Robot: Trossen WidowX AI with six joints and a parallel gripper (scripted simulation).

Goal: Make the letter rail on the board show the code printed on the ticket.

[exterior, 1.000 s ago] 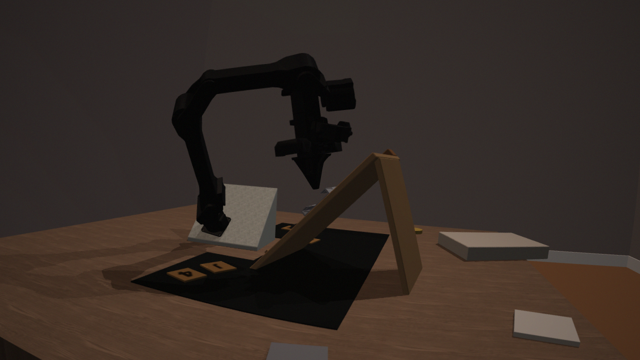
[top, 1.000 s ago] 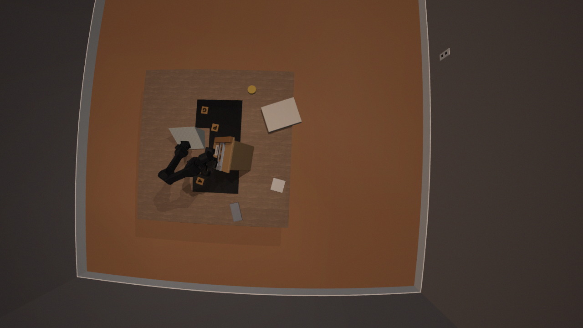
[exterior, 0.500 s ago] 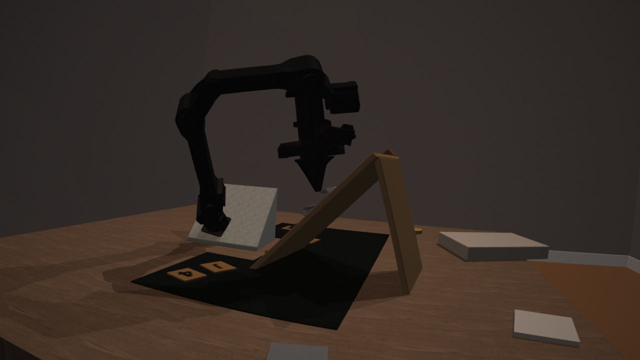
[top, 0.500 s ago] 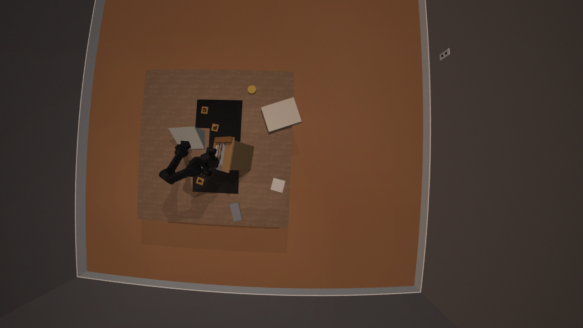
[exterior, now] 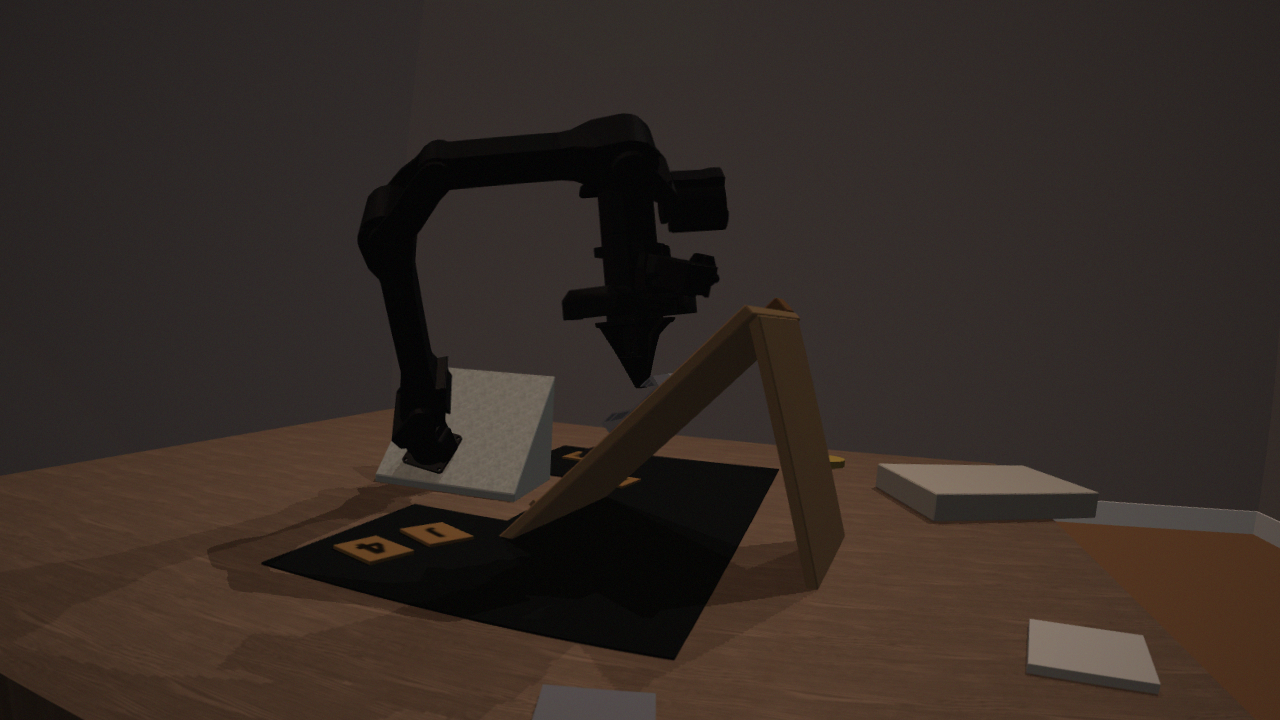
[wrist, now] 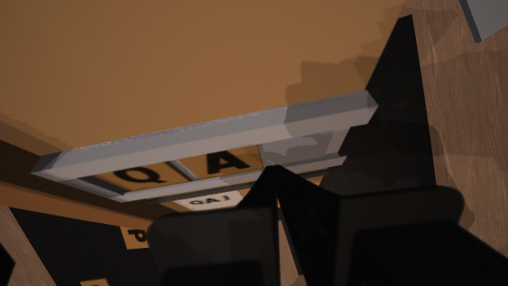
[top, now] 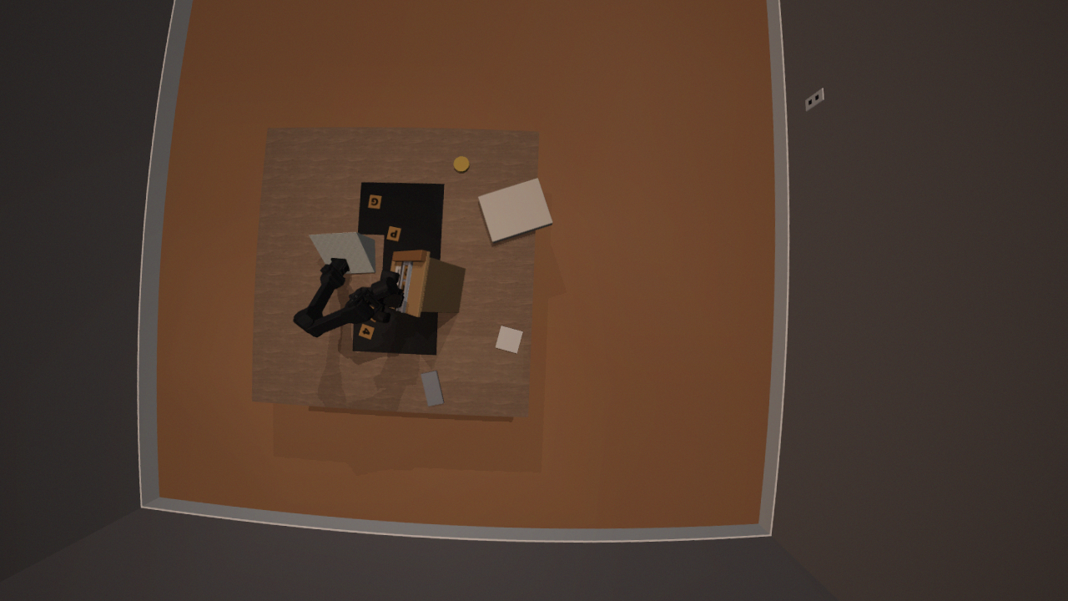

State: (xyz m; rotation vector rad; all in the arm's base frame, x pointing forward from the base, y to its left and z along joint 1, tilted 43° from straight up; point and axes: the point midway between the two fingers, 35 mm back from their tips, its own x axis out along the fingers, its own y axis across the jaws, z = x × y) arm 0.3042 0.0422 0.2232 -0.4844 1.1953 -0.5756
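My gripper tip is now 190 mm past the j tile, 90 mm to the left of it and 170 mm above it. From my gripper tip the other things lie so: black mat 120 mm behind, 140 mm to the left, 170 mm below; then q tile 20 mm ahead, 100 mm to the left, 10 mm below; then white ticket 50 mm behind, 90 mm to the left, 90 mm below.
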